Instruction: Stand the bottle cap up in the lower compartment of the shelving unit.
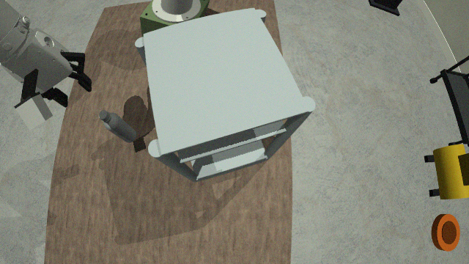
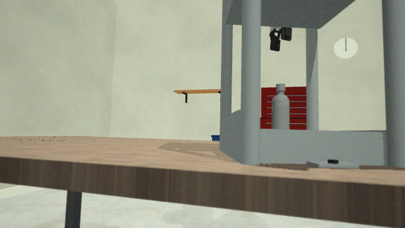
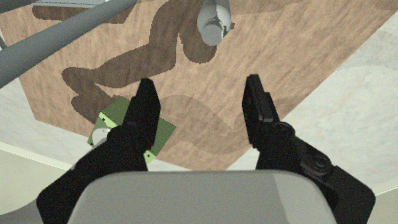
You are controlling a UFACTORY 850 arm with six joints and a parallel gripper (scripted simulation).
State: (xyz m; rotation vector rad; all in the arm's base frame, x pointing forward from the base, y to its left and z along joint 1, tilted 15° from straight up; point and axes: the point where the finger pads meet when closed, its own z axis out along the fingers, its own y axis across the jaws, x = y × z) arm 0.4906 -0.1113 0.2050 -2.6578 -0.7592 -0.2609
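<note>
The grey bottle lies 210 mm below my hand. Round my hand: grey shelving unit 310 mm to the left, 140 mm below, 50 mm behind.
</note>
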